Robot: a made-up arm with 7 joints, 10 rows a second.
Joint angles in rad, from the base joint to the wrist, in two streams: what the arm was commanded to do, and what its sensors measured. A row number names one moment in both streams.
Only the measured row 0 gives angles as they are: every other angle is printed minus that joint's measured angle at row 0.
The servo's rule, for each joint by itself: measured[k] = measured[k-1] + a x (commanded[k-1-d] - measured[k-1]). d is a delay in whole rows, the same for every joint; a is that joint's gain. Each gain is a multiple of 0.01, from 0.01 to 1. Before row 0 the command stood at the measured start. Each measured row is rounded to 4 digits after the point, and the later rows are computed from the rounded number. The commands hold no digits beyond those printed.
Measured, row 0:
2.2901 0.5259 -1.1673 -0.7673 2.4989 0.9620 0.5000
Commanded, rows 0 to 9:
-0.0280 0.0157 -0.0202 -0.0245 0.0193 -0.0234 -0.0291
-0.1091 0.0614 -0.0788 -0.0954 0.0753 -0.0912 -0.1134
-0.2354 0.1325 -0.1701 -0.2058 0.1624 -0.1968 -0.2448
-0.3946 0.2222 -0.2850 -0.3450 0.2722 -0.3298 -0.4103
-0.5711 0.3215 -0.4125 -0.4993 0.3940 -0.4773 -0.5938
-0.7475 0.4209 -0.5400 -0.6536 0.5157 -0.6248 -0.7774
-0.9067 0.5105 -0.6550 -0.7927 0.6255 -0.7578 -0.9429
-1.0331 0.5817 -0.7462 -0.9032 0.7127 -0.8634 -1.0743
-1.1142 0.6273 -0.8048 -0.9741 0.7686 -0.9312 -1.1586
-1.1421 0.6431 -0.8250 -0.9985 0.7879 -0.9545 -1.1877
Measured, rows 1 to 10:
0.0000 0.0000 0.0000 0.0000 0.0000 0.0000 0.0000
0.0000 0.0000 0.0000 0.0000 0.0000 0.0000 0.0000
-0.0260 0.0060 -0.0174 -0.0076 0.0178 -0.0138 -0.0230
-0.1033 0.0271 -0.0702 -0.0348 0.0707 -0.0595 -0.0944
-0.2262 0.0672 -0.1561 -0.0878 0.1551 -0.1405 -0.2132
-0.3828 0.1261 -0.2670 -0.1675 0.2628 -0.2522 -0.3689
-0.5579 0.2004 -0.3921 -0.2704 0.3835 -0.3850 -0.5466
-0.7342 0.2842 -0.5193 -0.3892 0.5051 -0.5265 -0.7289
-0.8946 0.3702 -0.6360 -0.5143 0.6159 -0.6630 -0.8980
-1.0234 0.4506 -0.7308 -0.6349 0.7050 -0.7812 -1.0373
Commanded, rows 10 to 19:
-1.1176 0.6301 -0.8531 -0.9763 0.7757 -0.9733 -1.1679
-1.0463 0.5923 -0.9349 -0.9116 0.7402 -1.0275 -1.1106
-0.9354 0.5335 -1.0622 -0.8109 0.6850 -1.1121 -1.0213
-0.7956 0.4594 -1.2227 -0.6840 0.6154 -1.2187 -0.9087
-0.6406 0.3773 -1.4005 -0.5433 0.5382 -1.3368 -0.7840
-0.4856 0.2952 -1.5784 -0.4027 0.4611 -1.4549 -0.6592
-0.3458 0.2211 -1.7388 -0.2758 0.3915 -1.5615 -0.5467
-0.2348 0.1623 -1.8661 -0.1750 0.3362 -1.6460 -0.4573
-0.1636 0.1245 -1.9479 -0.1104 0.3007 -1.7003 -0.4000
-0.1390 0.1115 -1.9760 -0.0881 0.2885 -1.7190 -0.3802
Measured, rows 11 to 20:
-1.1078 0.5177 -0.7944 -0.7401 0.7635 -0.8697 -1.1331
-1.1397 0.5654 -0.8207 -0.8202 0.7859 -0.9197 -1.1762
-1.1191 0.5900 -0.8486 -0.8686 0.7765 -0.9513 -1.1696
-1.0514 0.5909 -0.9228 -0.8819 0.7431 -0.9963 -1.1230
-0.9435 0.5691 -1.0427 -0.8599 0.6896 -1.0646 -1.0427
-0.8060 0.5274 -1.1975 -0.8054 0.6213 -1.1555 -0.9368
-0.6522 0.4704 -1.3721 -0.7241 0.5448 -1.2625 -0.8161
-0.4973 0.4038 -1.5495 -0.6245 0.4678 -1.3760 -0.6921
-0.3564 0.3344 -1.7123 -0.5164 0.3976 -1.4854 -0.5772
-0.2433 0.2690 -1.8446 -0.4106 0.3411 -1.5802 -0.4825

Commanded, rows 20 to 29:
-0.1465 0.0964 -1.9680 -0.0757 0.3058 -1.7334 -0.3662
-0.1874 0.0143 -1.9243 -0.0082 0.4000 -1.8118 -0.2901
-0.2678 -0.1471 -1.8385 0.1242 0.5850 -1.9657 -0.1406
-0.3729 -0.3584 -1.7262 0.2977 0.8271 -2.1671 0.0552
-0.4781 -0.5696 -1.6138 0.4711 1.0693 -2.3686 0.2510
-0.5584 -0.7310 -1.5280 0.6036 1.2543 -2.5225 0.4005
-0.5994 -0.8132 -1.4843 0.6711 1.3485 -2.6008 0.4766
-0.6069 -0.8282 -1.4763 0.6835 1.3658 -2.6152 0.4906
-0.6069 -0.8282 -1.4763 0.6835 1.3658 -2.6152 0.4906
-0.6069 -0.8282 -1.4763 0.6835 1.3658 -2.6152 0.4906
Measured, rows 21 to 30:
-0.1692 0.2141 -1.9334 -0.3175 0.3039 -1.6511 -0.4173
-0.1411 0.1751 -1.9700 -0.2464 0.2897 -1.6912 -0.3880
-0.1461 0.1452 -1.9683 -0.1935 0.3045 -1.7161 -0.3708
-0.1845 0.0955 -1.9305 -0.1361 0.3924 -1.7726 -0.3070
-0.2620 0.0033 -1.8514 -0.0554 0.5696 -1.8865 -0.1755
-0.3651 -0.1341 -1.7437 0.0541 0.8065 -2.0521 0.0068
-0.4702 -0.2996 -1.6320 0.1834 1.0483 -2.2388 0.1997
-0.5522 -0.4635 -1.5426 0.3137 1.2378 -2.4062 0.3583
-0.5961 -0.5964 -1.4925 0.4245 1.3396 -2.5210 0.4518
-0.6061 -0.6845 -1.4786 0.5048 1.3637 -2.5766 0.4825

